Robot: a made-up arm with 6 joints. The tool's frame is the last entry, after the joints. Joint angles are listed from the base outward.
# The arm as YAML. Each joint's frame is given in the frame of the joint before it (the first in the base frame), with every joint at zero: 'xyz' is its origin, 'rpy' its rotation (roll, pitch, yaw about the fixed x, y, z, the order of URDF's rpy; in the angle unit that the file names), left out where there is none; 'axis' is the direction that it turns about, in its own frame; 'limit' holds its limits. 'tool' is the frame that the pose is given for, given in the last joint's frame.
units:
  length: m
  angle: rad
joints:
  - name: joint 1
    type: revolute
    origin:
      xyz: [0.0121, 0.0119, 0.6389]
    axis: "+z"
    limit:
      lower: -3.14
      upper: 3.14
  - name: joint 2
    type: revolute
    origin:
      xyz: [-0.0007, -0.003, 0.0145]
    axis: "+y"
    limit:
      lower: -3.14
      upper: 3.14
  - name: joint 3
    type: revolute
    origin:
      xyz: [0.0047, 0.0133, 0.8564]
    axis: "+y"
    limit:
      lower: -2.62
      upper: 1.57
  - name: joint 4
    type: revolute
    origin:
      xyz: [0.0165, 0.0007, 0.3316]
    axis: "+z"
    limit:
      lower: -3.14
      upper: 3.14
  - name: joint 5
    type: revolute
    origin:
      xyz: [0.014, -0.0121, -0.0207]
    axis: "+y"
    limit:
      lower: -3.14
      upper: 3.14
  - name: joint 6
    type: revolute
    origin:
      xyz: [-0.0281, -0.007, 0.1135]
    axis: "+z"
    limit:
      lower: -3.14
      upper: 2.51
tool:
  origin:
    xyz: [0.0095, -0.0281, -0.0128]
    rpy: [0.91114, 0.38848, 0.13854]
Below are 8 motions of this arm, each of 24 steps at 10 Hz.
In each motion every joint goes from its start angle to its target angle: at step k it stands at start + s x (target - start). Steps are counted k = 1, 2, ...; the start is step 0. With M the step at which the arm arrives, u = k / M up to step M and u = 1 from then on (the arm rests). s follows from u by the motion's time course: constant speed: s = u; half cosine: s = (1 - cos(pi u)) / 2; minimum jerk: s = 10 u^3 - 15 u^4 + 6 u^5.
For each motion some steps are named. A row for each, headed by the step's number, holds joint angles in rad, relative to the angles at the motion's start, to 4 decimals.
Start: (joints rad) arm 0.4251 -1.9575 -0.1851 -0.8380 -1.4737 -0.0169
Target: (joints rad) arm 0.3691 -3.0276 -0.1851 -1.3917 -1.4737 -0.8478
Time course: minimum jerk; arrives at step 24
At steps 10, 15, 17, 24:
10: -0.0194 -0.3709 0.0000 -0.1919 0.0000 -0.2880
15: -0.0406 -0.7756 0.0000 -0.4013 0.0000 -0.6022
17: -0.0475 -0.9072 0.0000 -0.4694 0.0000 -0.7044
24: -0.0560 -1.0701 0.0000 -0.5537 0.0000 -0.8309

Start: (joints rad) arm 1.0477 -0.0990 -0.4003 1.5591 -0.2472 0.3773
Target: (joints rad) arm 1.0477 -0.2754 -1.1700 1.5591 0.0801 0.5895
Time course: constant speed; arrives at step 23
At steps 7, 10, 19, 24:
7: 0.0000 -0.0537 -0.2343 0.0000 0.0996 0.0646
10: 0.0000 -0.0767 -0.3347 0.0000 0.1423 0.0923
19: 0.0000 -0.1457 -0.6358 0.0000 0.2704 0.1753
24: 0.0000 -0.1764 -0.7697 0.0000 0.3273 0.2122

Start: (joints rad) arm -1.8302 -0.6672 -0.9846 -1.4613 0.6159 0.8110
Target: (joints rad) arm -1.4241 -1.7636 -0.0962 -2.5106 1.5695 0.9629
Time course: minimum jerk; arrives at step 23
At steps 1, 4, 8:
1: 0.0003 -0.0008 0.0007 -0.0008 0.0007 0.0001
4: 0.0162 -0.0437 0.0354 -0.0418 0.0380 0.0061
8: 0.0941 -0.2541 0.2059 -0.2432 0.2210 0.0352

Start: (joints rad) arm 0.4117 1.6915 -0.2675 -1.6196 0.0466 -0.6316
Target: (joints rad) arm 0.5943 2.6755 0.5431 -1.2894 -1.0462 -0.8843
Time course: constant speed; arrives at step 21
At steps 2, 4, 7, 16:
2: 0.0174 0.0937 0.0772 0.0314 -0.1041 -0.0241
4: 0.0348 0.1874 0.1544 0.0629 -0.2082 -0.0481
7: 0.0609 0.3280 0.2702 0.1101 -0.3643 -0.0842
16: 0.1391 0.7497 0.6176 0.2516 -0.8326 -0.1925

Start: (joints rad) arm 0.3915 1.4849 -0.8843 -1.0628 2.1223 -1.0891
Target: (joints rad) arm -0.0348 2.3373 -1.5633 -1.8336 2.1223 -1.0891
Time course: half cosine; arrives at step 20
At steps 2, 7, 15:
2: -0.0104 0.0209 -0.0166 -0.0189 0.0000 0.0000
7: -0.1164 0.2327 -0.1854 -0.2104 0.0000 0.0000
15: -0.3639 0.7276 -0.5796 -0.6579 0.0000 0.0000

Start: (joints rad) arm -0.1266 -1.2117 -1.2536 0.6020 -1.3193 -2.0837
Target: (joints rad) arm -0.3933 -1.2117 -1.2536 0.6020 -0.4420 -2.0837
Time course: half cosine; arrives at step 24
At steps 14, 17, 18, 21, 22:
14: -0.1679 0.0000 0.0000 0.0000 0.5522 0.0000
17: -0.2145 0.0000 0.0000 0.0000 0.7057 0.0000
18: -0.2276 0.0000 0.0000 0.0000 0.7488 0.0000
21: -0.2565 0.0000 0.0000 0.0000 0.8439 0.0000
22: -0.2622 0.0000 0.0000 0.0000 0.8624 0.0000

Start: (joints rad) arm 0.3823 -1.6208 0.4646 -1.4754 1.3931 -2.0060
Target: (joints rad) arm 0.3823 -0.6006 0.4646 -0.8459 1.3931 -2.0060
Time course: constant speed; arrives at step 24
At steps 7, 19, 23, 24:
7: 0.0000 0.2976 0.0000 0.1836 0.0000 0.0000
19: 0.0000 0.8077 0.0000 0.4984 0.0000 0.0000
23: 0.0000 0.9777 0.0000 0.6033 0.0000 0.0000
24: 0.0000 1.0202 0.0000 0.6295 0.0000 0.0000

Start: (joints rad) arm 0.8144 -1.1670 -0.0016 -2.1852 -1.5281 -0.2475
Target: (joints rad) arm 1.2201 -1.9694 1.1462 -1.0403 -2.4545 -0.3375
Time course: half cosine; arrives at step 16
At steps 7, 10, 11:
7: 0.1633 -0.3229 0.4619 0.4608 -0.3728 -0.0362
10: 0.2805 -0.5547 0.7935 0.7915 -0.6405 -0.0622
11: 0.3155 -0.6241 0.8927 0.8905 -0.7205 -0.0700

